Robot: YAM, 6 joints.
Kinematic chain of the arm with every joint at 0, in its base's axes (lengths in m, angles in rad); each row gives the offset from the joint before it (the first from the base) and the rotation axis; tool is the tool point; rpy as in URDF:
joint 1: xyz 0 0 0.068 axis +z
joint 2: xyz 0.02 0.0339 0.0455 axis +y
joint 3: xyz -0.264 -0.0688 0 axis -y
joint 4: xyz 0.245 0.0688 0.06 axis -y
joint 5: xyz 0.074 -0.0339 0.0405 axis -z
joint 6: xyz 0.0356 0 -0.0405 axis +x
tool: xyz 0 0 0 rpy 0 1.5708 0
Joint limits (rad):
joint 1: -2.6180..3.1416
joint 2: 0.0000..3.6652
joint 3: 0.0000..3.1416
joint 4: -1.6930..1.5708
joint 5: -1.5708..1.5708
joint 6: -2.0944..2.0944
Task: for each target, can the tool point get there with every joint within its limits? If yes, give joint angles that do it. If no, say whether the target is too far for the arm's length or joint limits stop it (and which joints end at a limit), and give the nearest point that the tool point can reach.
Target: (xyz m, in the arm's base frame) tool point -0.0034 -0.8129 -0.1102
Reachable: no: too far | nearest point -0.0026 -0.6223 -0.0564 | short by 0.198 m
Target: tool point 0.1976 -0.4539 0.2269
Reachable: yes | joints -1.0920 2.2827 1.5522 1.1189 1.2476 1.2062
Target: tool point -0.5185 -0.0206 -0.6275
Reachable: no: too far | nearest point -0.3952 -0.0022 -0.3493 | short by 0.305 m
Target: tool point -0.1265 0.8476 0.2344
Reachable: no: too far | nearest point -0.0944 0.6324 0.2030 | short by 0.220 m
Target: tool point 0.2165 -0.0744 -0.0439
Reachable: yes | joints -0.2099 2.3363 0.6055 0.2029 0.8904 0.4741
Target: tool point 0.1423 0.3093 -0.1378
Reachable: yes | joints 1.0729 2.7855 1.1030 0.5165 -0.6919 -0.5844
